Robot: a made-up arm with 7 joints.
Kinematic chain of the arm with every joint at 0, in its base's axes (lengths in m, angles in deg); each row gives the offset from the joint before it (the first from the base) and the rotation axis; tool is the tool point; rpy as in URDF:
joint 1: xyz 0 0 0.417 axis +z
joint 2: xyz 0 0 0 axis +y
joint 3: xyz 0 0 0.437 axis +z
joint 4: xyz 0.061 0 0 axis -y
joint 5: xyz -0.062 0 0.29 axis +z
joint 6: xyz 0 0 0 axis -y
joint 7: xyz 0.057 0 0 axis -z
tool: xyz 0 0 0 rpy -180 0 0
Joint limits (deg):
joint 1: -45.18..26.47
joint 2: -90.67..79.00
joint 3: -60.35..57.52
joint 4: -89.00..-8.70
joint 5: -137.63..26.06
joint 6: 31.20..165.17
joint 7: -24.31..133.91
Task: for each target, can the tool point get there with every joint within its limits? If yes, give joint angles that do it. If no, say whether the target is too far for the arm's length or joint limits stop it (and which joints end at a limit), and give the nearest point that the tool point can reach.
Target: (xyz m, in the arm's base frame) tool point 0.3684 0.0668 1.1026
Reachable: yes | joints 9.69 23.07 -17.47 -18.21 -37.22 140.05 119.67
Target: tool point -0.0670 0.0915 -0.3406
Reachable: no: joint limits stop it (at a limit: joint 1, joint 2, joint 4, joint 6) | nearest point 0.4394 0.2823 0.1349 | short by 0.720 m
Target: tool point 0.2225 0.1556 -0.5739
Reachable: no: too far | nearest point 0.4770 0.2549 0.1170 | short by 0.743 m
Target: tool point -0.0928 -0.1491 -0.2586
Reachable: no: joint limits stop it (at a limit: joint 1, joint 2, joint 4, joint 6) | nearest point 0.2984 -0.4334 0.1423 | short by 0.628 m
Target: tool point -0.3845 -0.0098 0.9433
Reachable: yes | joints -0.73 -71.25 -8.33 -79.83 -119.53 143.27 69.09
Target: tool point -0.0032 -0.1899 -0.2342
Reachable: no: joint limits stop it (at a limit: joint 1, joint 2, joint 4) | nearest point 0.3118 -0.4223 0.1375 | short by 0.540 m
